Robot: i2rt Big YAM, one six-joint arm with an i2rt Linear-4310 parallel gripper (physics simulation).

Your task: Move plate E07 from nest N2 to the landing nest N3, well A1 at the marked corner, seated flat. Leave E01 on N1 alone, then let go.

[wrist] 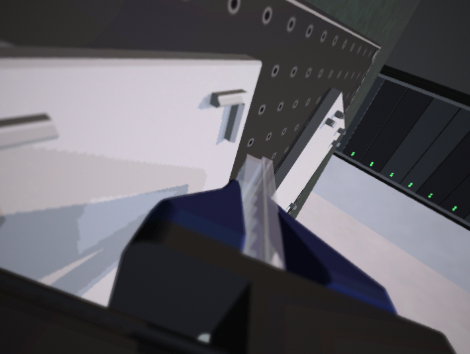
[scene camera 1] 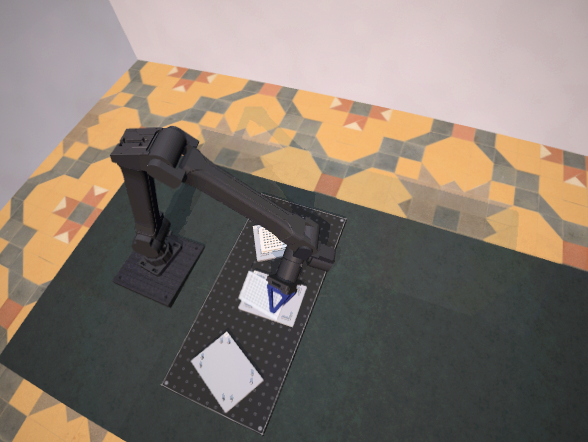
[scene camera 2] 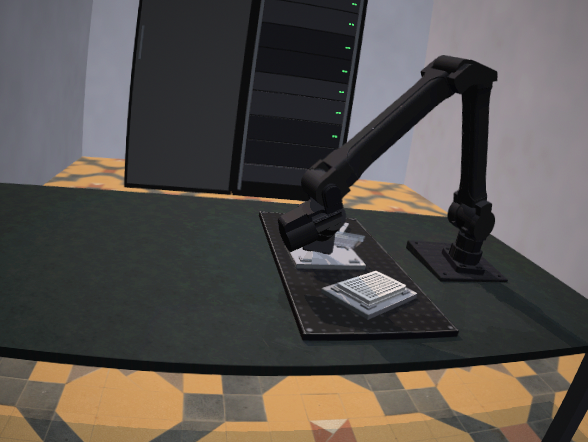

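Note:
My gripper (scene camera 1: 274,309) (wrist: 243,195) is shut on the edge of a pale gridded plate (scene camera 1: 257,295) (scene camera 2: 354,239) (wrist: 265,225), E07. It holds the plate above and partly to one side of the middle nest (scene camera 1: 299,301) (scene camera 2: 332,261) (wrist: 135,95). My fingers are hidden behind the arm in scene camera 2. An empty white nest (scene camera 1: 226,372) (wrist: 310,160) with corner posts stands at the far end of the board. Plate E01 (scene camera 1: 272,240) (scene camera 2: 375,286) sits on the nest (scene camera 2: 387,308) at the other end. Nest labels and the A1 mark are not legible.
The nests stand on a dark perforated board (scene camera 1: 212,310) (scene camera 2: 425,320) on a dark green table (scene camera 1: 425,325) (scene camera 2: 150,285). The arm's base plate (scene camera 1: 187,275) (scene camera 2: 430,260) stands beside the board. A server rack (scene camera 2: 257,50) stands beyond the table.

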